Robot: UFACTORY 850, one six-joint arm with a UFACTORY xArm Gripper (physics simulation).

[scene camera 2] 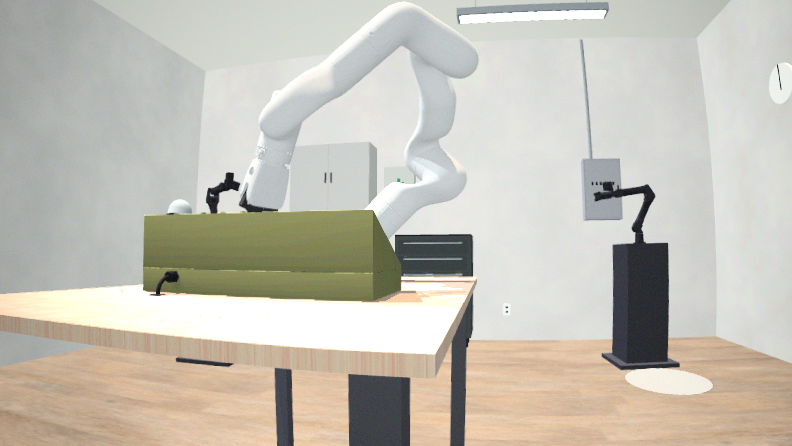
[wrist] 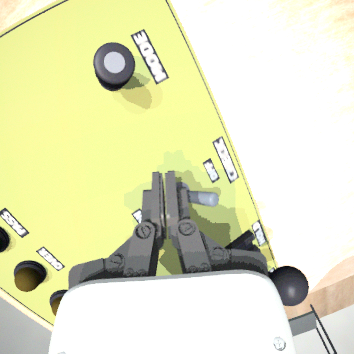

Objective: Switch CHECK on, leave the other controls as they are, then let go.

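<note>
The CHECK toggle's grey lever point(wrist: 204, 197) sticks out to the right of my fingers in the wrist view. It leans toward the small label point(wrist: 211, 170), seemingly OFF, beside the CHECK label point(wrist: 226, 159). Its base is partly hidden by the fingers. Another small label point(wrist: 138, 216) is partly hidden by the left finger. My gripper point(wrist: 164, 183) is shut and empty, its tips low over the panel, left of the lever; contact cannot be told. In the scene view the fingers are hidden behind the olive console point(scene camera 2: 260, 243).
The MODE knob point(wrist: 114, 65) stands at the panel's upper left. Amber buttons point(wrist: 29, 277) lie lower left. A HOLD label point(wrist: 258, 233) and a black ball point(wrist: 289, 286) are at the lower right. The console stands on a wooden table point(scene camera 2: 221, 324).
</note>
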